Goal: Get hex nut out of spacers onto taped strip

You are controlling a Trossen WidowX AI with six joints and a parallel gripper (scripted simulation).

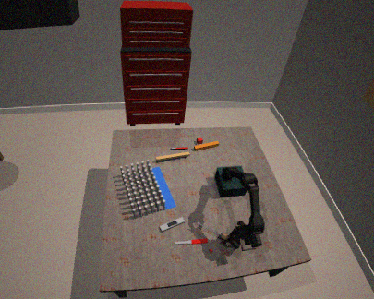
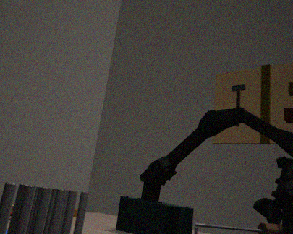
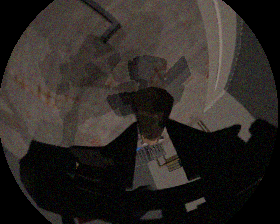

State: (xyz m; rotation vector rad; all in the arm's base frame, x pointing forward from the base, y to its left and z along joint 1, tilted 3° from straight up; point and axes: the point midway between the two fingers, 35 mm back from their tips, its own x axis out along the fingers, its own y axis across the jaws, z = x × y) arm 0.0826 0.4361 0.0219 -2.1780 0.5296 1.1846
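Right now my gripper tip is 80 mm short of the hook tool, 60 mm to the left of it and 10 mm above it. Round my gripper tip: blue taped strip: 470 mm to the right, 350 mm ahead, 80 mm below; then red bit: 100 mm ahead, 70 mm below, 40 mm to the left; then orange block: 830 mm to the right, 60 mm below, 50 mm behind.
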